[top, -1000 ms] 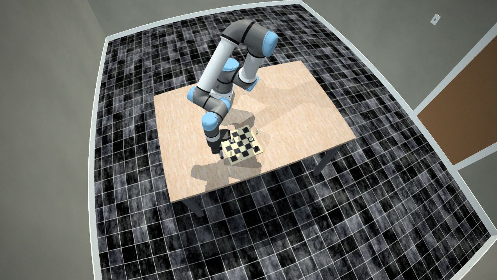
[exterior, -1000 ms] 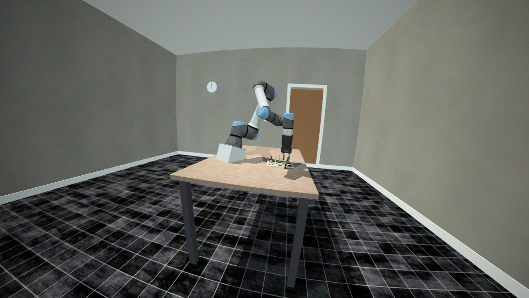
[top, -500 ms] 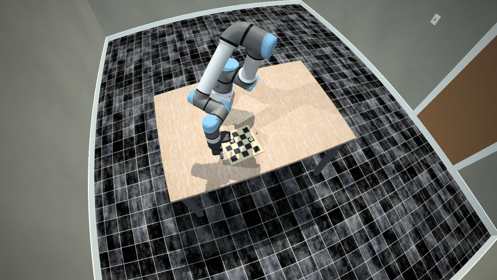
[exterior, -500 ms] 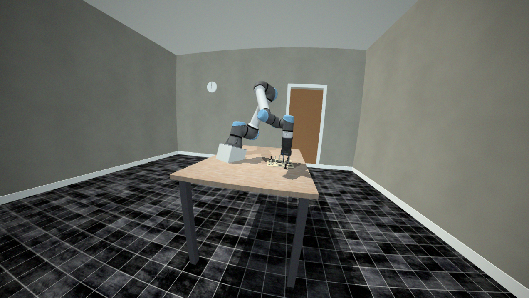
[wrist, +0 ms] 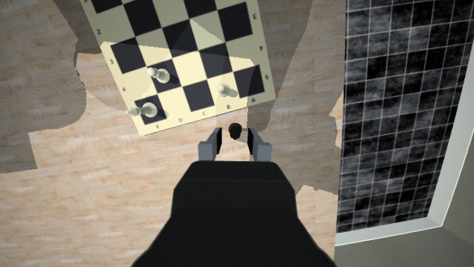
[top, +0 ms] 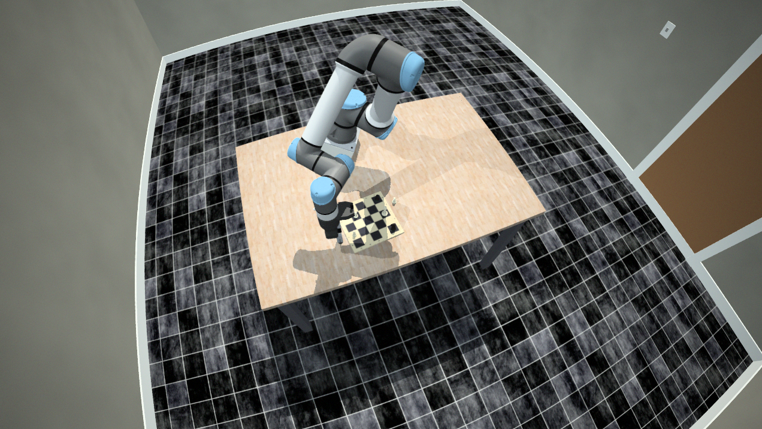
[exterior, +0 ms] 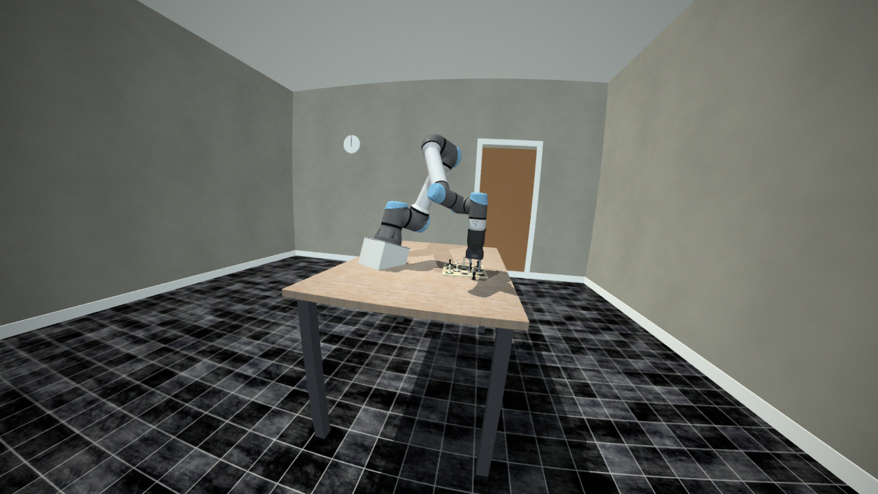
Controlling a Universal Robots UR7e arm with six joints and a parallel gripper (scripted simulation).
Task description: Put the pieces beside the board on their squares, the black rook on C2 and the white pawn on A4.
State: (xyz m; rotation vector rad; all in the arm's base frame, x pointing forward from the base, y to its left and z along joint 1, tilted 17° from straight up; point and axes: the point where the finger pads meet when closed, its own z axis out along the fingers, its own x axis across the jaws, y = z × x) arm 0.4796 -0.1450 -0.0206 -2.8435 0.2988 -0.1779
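Now: the black rook 40 mm below my hand. From my hand the other things lie so: chessboard: 50 mm behind, 130 mm to the left, 60 mm below.
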